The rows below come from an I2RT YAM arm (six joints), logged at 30 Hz.
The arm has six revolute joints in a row. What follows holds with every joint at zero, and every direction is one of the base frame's.
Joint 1 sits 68 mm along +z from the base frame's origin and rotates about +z.
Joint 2 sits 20 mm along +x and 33.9 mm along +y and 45.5 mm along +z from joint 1 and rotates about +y.
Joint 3 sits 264 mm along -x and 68.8 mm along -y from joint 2 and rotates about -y.
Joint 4 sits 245 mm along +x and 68.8 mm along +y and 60 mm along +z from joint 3 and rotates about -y.
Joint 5 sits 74 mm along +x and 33.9 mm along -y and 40.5 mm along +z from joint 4 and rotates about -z.
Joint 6 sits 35.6 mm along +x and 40.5 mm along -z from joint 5 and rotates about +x.
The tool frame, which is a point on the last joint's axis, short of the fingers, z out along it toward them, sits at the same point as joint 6; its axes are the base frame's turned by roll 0, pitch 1.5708 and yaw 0 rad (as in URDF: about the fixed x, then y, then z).
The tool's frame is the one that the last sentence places.
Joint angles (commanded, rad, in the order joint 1, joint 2, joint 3, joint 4, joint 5, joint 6), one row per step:
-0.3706 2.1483 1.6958 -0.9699 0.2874 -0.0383
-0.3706 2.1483 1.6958 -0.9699 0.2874 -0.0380
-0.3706 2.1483 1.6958 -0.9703 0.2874 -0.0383
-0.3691 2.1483 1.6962 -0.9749 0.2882 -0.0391
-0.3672 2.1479 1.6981 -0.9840 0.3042 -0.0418
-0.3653 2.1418 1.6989 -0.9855 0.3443 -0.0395
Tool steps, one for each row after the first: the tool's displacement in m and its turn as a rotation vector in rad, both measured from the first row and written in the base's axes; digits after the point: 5 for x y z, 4 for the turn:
0.00000 0.00000 0.00000 0.0000 -0.0001 -0.0003
-0.00004 0.00002 -0.00001 0.0001 0.0004 0.0000
-0.00020 0.00074 0.00003 0.0009 0.0048 0.0021
-0.00076 0.00123 0.00072 -0.0115 0.0178 0.0043
-0.00139 0.00089 0.00383 -0.0504 0.0263 -0.0018

